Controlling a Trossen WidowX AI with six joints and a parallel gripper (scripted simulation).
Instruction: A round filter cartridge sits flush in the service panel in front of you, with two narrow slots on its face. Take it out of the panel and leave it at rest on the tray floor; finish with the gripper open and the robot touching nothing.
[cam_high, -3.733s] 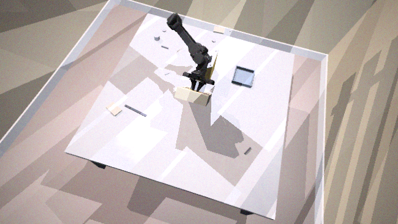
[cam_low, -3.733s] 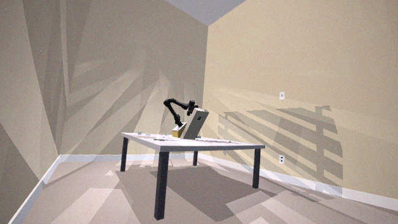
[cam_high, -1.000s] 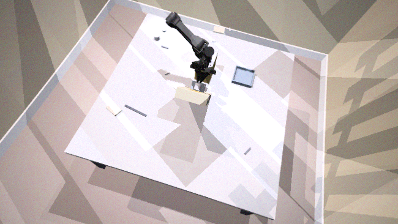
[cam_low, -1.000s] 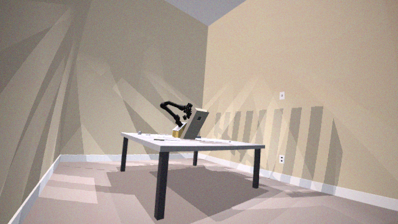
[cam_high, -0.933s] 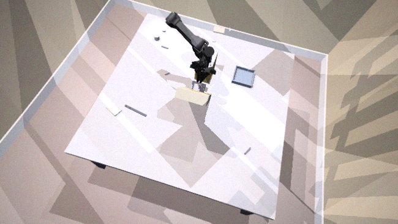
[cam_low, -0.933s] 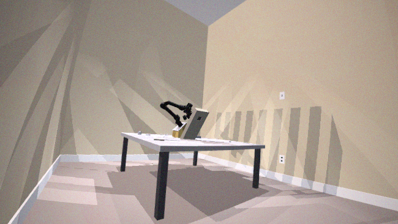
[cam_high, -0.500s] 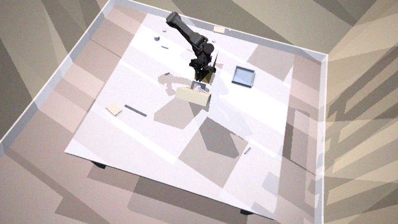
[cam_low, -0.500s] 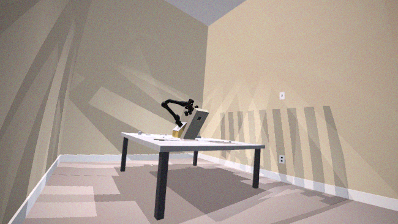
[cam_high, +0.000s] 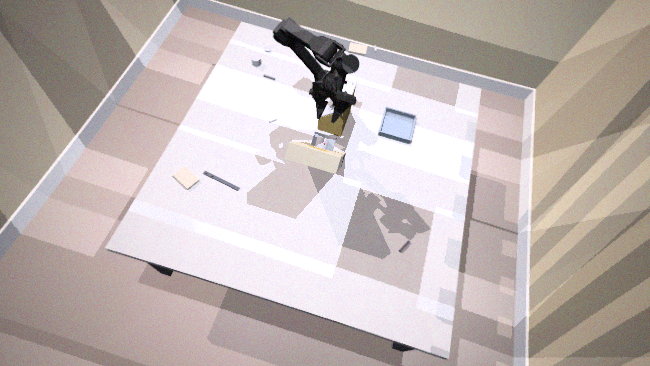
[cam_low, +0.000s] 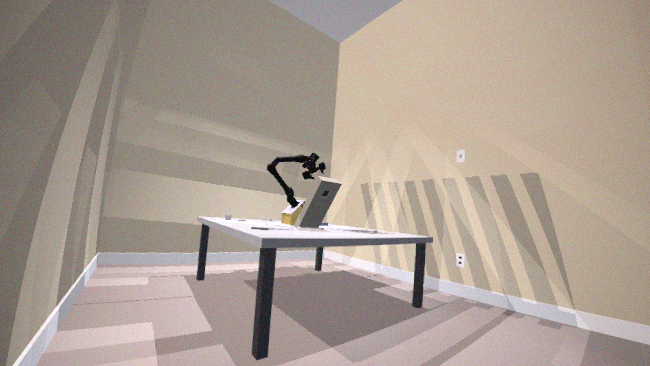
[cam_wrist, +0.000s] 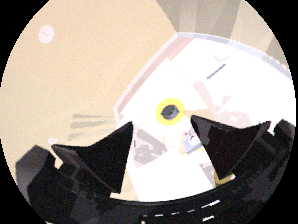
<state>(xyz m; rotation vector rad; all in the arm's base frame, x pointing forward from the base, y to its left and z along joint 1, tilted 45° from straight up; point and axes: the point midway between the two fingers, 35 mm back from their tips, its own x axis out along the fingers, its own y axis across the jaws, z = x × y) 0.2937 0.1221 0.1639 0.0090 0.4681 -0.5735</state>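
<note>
Right now my gripper tip is 2 cm past the filter cartridge and 16 cm above it. From my gripper tip the other things lie so: tray (33 cm behind, 32 cm to the left, 37 cm below).
</note>
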